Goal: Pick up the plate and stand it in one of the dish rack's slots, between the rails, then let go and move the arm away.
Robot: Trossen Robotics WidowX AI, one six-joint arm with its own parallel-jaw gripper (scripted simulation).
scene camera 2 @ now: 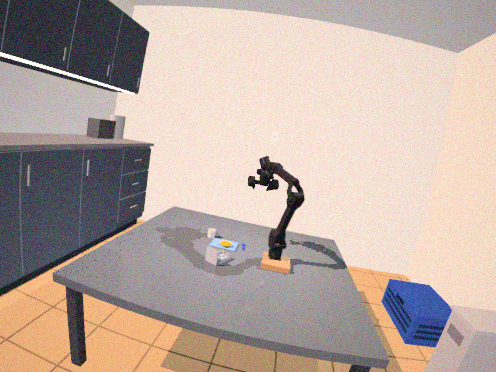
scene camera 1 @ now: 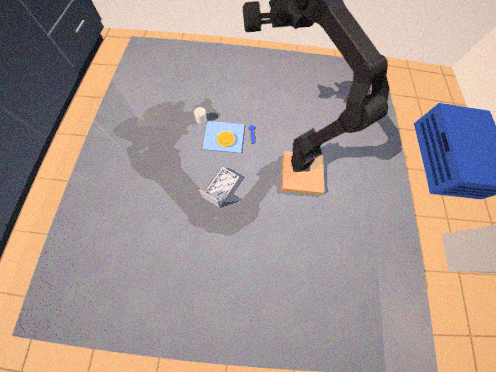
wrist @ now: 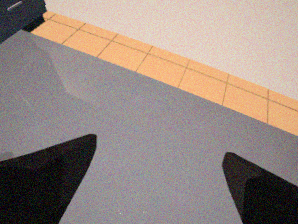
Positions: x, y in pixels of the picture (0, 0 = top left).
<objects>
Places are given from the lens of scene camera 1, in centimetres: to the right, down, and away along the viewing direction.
dish rack (scene camera 1: 219, 189): -10, 1, 75
light blue mat (scene camera 1: 213, 128): -14, -23, 84
The marked spots on the light blue mat and the dish rack are 26 cm apart.
</objects>
